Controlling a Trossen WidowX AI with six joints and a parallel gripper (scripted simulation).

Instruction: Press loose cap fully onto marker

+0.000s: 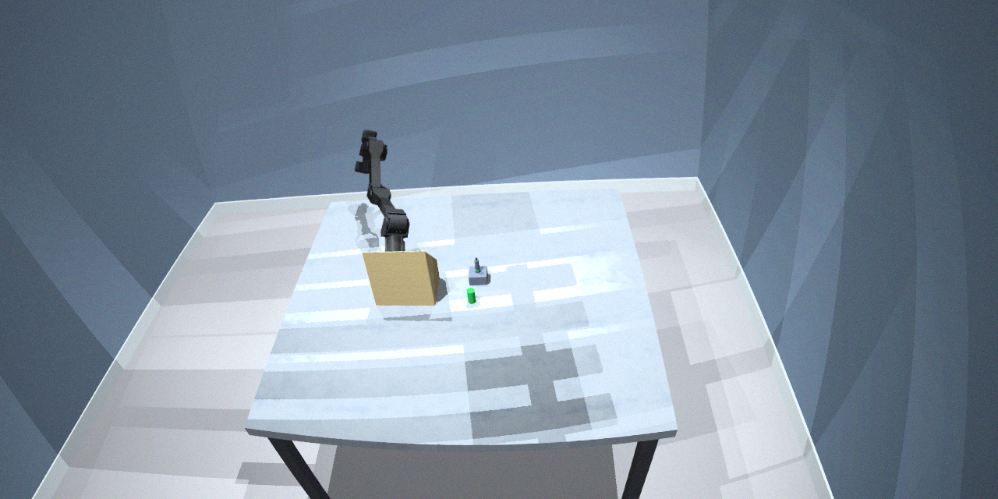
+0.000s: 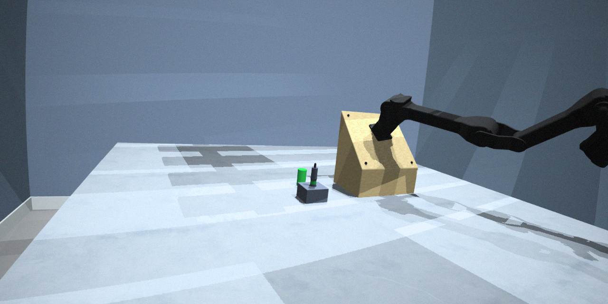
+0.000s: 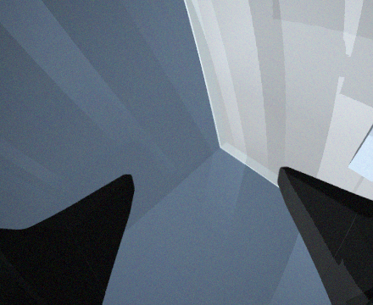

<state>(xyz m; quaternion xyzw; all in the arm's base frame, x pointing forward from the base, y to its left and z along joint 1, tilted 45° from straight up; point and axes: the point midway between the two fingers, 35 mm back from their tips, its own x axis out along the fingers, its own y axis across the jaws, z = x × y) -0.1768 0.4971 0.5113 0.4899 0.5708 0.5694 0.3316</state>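
My gripper tip is 42 cm short of the green cap, 81 cm to the left of it and 18 cm above it. Also, from my gripper tip: grey holder block 46 cm ahead, 70 cm to the right, 19 cm below.
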